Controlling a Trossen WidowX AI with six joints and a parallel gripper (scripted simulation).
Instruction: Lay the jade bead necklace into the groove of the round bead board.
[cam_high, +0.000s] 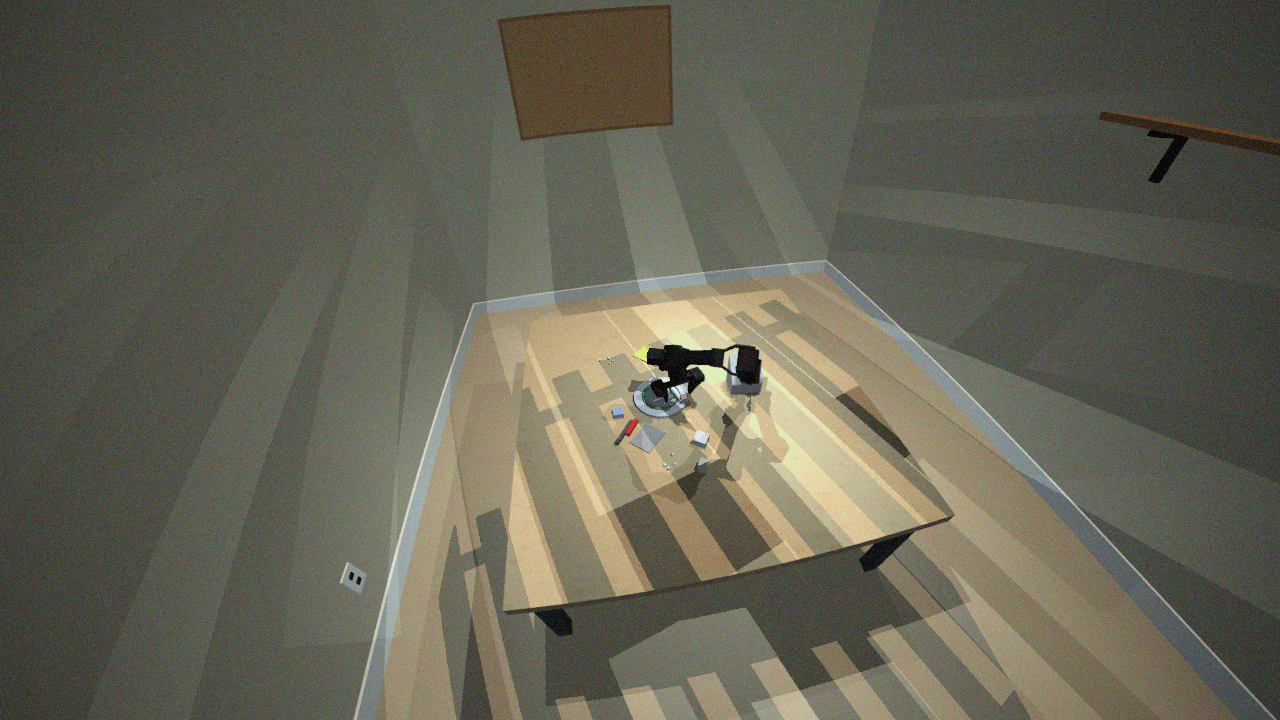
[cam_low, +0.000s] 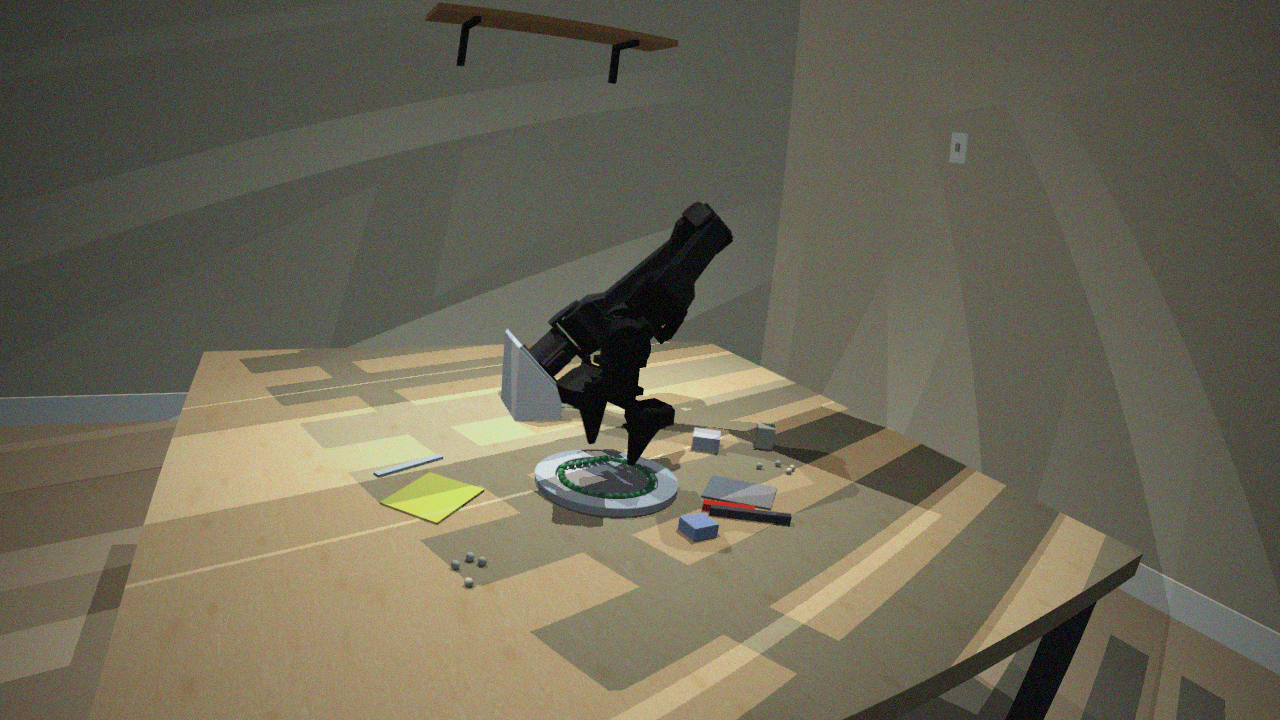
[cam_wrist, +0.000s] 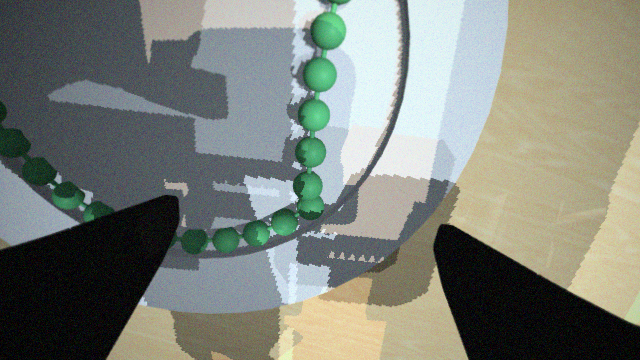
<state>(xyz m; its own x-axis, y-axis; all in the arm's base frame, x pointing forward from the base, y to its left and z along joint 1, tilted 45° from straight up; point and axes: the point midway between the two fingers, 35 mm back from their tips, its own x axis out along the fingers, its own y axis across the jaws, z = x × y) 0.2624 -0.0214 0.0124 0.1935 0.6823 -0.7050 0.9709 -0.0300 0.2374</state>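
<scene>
Right now my gripper tip is 50 mm short of the round grey bead board, 40 mm to the left of it and 10 mm above it. From my gripper tip the other things lie so: grey plate (150 mm ahead, 130 mm to the left, 20 mm below); blue block (220 mm ahead, 10 mm to the right, 10 mm below); red and black pen (200 mm ahead, 80 mm to the left, 10 mm below).
</scene>
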